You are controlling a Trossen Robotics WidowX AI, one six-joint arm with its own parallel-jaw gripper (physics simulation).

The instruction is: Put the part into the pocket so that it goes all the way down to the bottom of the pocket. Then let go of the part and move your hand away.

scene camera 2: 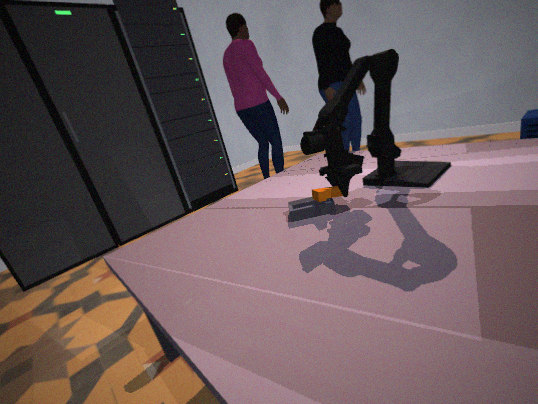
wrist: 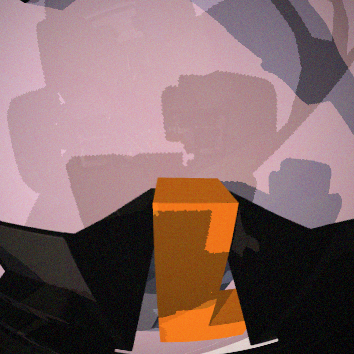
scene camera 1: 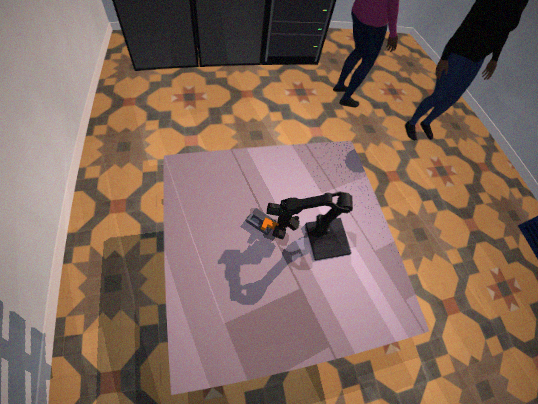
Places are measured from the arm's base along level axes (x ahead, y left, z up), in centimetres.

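Pixels of known places: gripper, fingertip midpoint: (scene camera 2: 343,196) (wrist: 186,195) (scene camera 1: 279,230); arm's base at its link origin: (scene camera 2: 386,172) (scene camera 1: 319,230).
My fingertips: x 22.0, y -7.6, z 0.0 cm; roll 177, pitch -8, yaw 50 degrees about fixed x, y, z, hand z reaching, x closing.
Observation:
Ahead of a thing's pixels: the offset from my fingertips to its middle. Level surfaces: height alone.
The orange L-shaped part @(dx +3.8, dy -1.8, dz +2.8 cm) (scene camera 1: 268,224) (scene camera 2: 322,194) (wrist: 187,260) is between the fingers of my gripper (scene camera 1: 281,228) (scene camera 2: 343,192) (wrist: 186,195), which is shut on it. The grey block with the pocket @(dx +7.1, dy -8.3, dz -0.6 cm) (scene camera 1: 249,221) (scene camera 2: 307,213) sits on the table under the part. In scene camera 2 the part stands above the block's top, over the end nearer the robot base; whether it touches the block is unclear. Part of the pocket opening shows beside the part in scene camera 1. In the wrist view the fingers and part hide most of the block.
The black robot base (scene camera 1: 328,241) (scene camera 2: 407,173) stands on the pink table @(dz -2.4 cm) (scene camera 1: 200,350) (scene camera 2: 250,340), to the right of the block. Arm shadows fall across the table. Dark cabinets (scene camera 1: 230,35) (scene camera 2: 65,125) and two people stand beyond the table.

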